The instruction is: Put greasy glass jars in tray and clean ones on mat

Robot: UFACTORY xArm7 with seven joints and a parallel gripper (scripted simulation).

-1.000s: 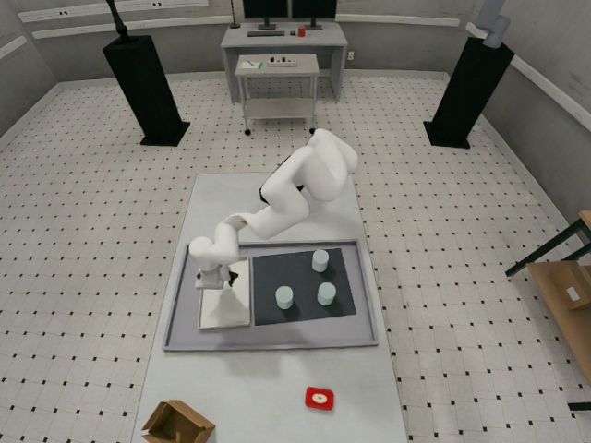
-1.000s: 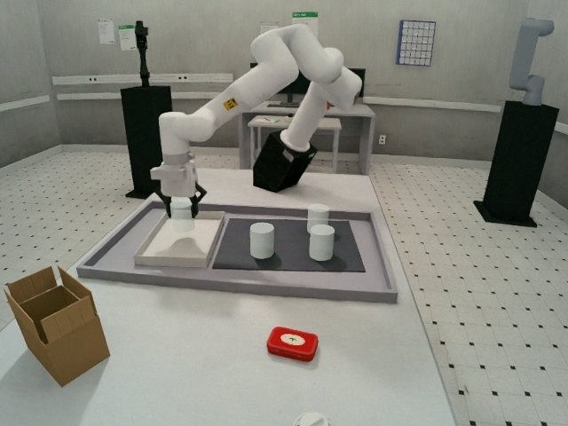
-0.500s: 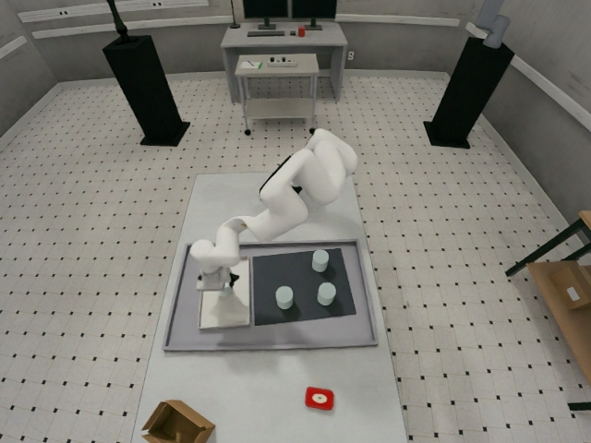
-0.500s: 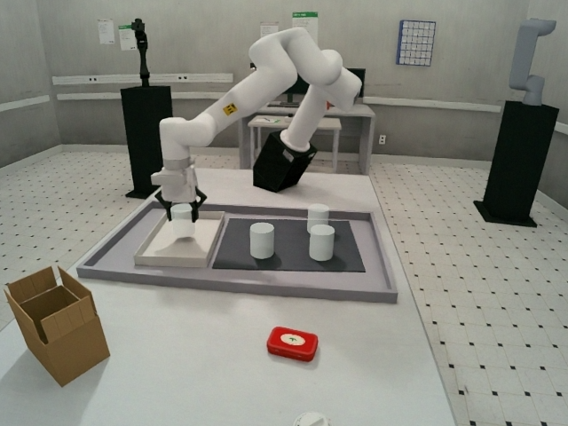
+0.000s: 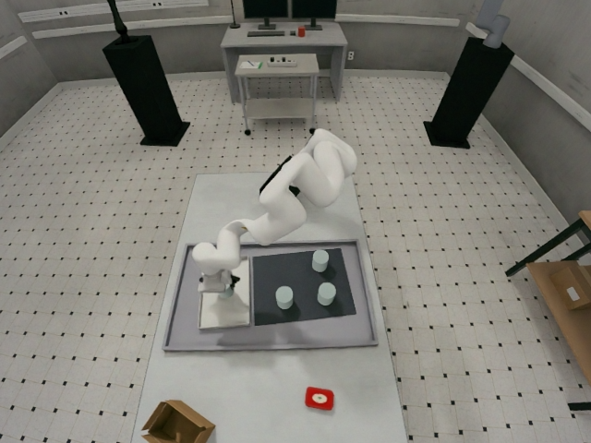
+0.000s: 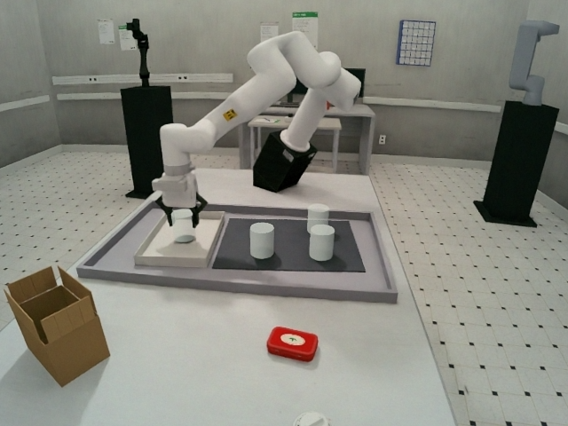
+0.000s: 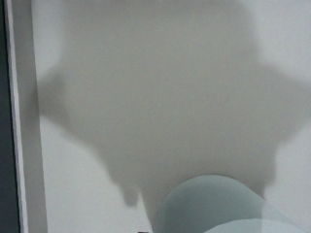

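Right now the white tray is 50 mm below my hand. The rest, counted from my hand: cardboard box 490 mm ahead, 20 mm to the right; then red tin 410 mm to the left, 370 mm ahead, 50 mm below; then dark drying mat 310 mm to the left, 70 mm behind, 60 mm below.
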